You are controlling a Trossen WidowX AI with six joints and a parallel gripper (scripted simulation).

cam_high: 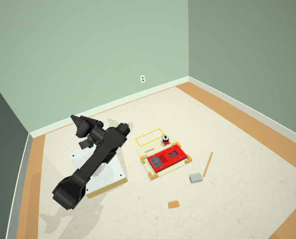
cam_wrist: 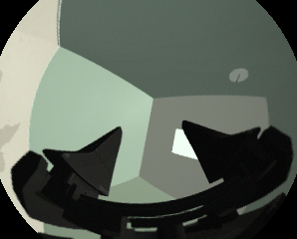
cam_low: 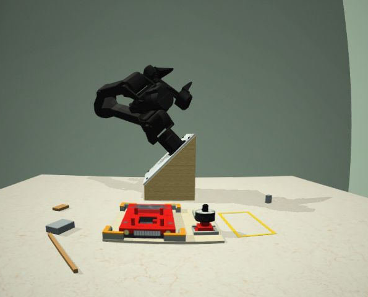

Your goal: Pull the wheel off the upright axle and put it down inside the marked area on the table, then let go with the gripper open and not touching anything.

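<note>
Right now my gripper tip is 410 mm short of the wheel, 360 mm above it and 10 mm to the left of it. The rest, counted from my gripper tip: grey block (400 mm below, 390 mm ahead, 310 mm to the right); pale hub (410 mm ahead, 370 mm below, 10 mm to the right); grey peg (390 mm below, 250 mm to the left, 180 mm ahead).
</note>
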